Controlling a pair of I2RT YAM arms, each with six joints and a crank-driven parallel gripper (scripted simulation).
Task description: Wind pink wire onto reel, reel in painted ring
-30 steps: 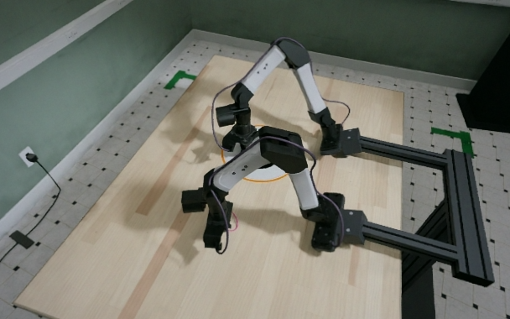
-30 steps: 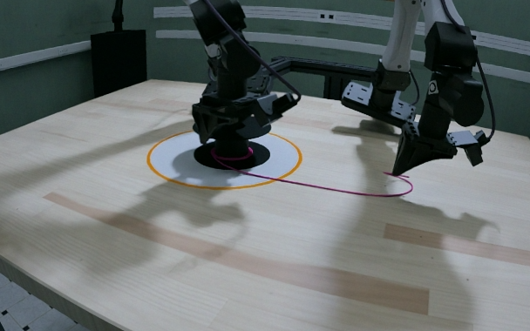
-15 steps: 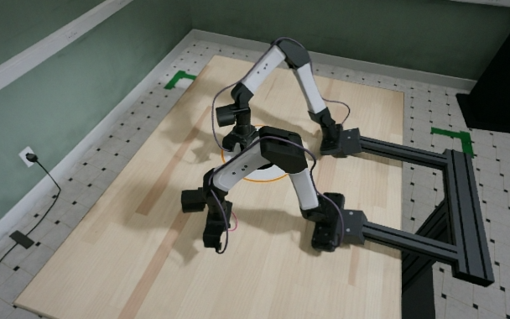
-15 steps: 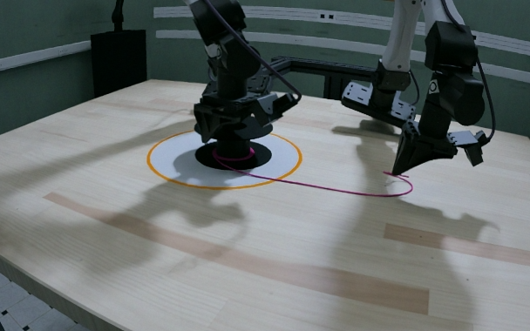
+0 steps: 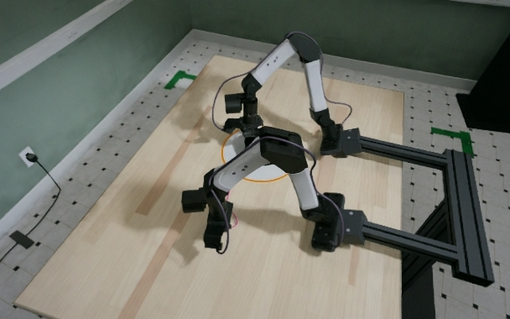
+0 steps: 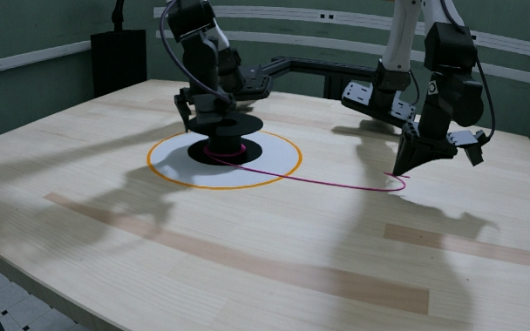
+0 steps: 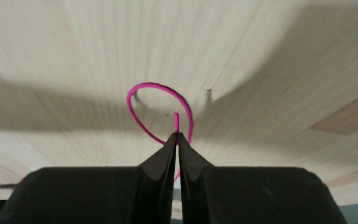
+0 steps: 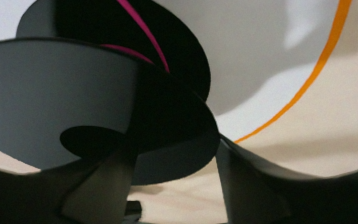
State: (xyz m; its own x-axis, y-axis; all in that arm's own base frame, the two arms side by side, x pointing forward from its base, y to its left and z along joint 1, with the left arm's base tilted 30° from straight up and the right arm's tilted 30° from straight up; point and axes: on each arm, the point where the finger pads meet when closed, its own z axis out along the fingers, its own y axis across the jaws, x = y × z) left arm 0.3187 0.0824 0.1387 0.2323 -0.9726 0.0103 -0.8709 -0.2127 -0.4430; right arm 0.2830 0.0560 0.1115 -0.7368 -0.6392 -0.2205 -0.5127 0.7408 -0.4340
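Note:
The black reel lies 3 cm behind my right hand, 5 cm to the left of it and 2 cm below it. From my right hand the other things lie so: orange painted ring: 2 cm behind, 5 cm to the left, 6 cm below.

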